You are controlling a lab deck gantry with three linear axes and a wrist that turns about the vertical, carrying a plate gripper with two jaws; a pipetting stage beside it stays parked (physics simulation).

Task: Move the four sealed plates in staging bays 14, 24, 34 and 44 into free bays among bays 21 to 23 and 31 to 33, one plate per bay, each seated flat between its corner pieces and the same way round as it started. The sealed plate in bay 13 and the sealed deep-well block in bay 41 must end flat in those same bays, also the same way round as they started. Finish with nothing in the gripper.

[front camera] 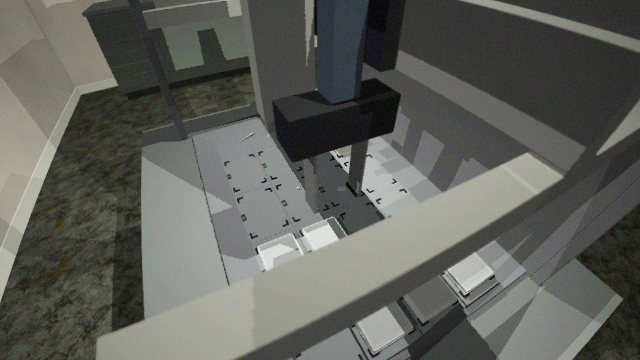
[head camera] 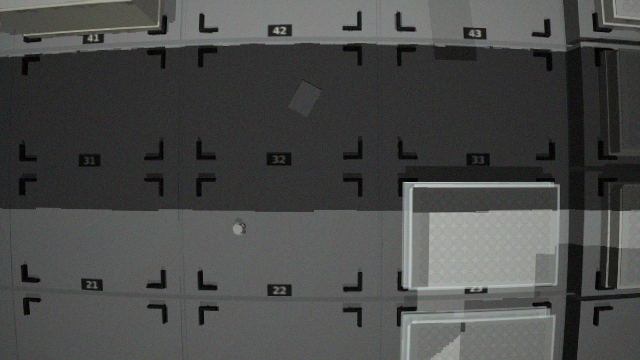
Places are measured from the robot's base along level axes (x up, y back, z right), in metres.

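Pixels of known places: gripper, fingertip midpoint: (front camera: 333, 197); robot's base, origin of the base link: (front camera: 225, 163).
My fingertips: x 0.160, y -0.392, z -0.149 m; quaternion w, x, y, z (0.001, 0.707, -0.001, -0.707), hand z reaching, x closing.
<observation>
For each thing: its top centre in the pictures, then the offset to it from my fingertips. "spot": a spot on its surface instead.
- sealed plate, middle of its top: (head camera: 487, 236) (front camera: 330, 242) dx -0.145, dy +0.000, dz +0.000 m
- bay 13 plate, middle of its top: (front camera: 285, 262) dx -0.145, dy +0.000, dz +0.106 m
- bay 24, surface spot: (head camera: 630, 225) spot: dx -0.131, dy -0.112, dz -0.009 m
- bay 34, surface spot: (head camera: 631, 100) spot: dx -0.131, dy -0.113, dz -0.107 m
- bay 44, surface spot: (head camera: 627, 9) spot: dx -0.131, dy -0.115, dz -0.181 m
- deep-well block, surface spot: (head camera: 80, 17) spot: dx -0.135, dy +0.320, dz -0.173 m
- small white knob, middle of its top: (head camera: 238, 229) dx -0.156, dy +0.197, dz -0.005 m
- small grey flat piece, middle of its top: (head camera: 304, 98) dx -0.159, dy +0.143, dz -0.111 m
- corner piece, surface spot: (head camera: 600, 315) spot: dx -0.145, dy -0.103, dz +0.068 m
My gripper (front camera: 332, 200) is open and empty, its jaws hanging above the middle of the deck; it does not show in the head view. One sealed plate (front camera: 324, 234) (head camera: 482, 245) lies flat in bay 23. The bay 13 plate (front camera: 280, 252) (head camera: 480, 337) lies beside it, cut off in the head view. The plates of bay 24 (front camera: 381, 327) (head camera: 630, 225), bay 34 (front camera: 430, 300) (head camera: 631, 100) and bay 44 (front camera: 470, 272) (head camera: 627, 9) sit in their staging bays, partly showing in the head view. The deep-well block (head camera: 80, 17) stands in bay 41, partly out of the head view.
A small white knob (head camera: 238, 228) lies in bay 22. A small grey flat piece (head camera: 305, 98) lies in bay 32. Black corner pieces mark the bays. A pale beam (front camera: 320, 270) crosses the front view and hides part of the deck. Bay 14 shows a corner piece (head camera: 600, 315).
</observation>
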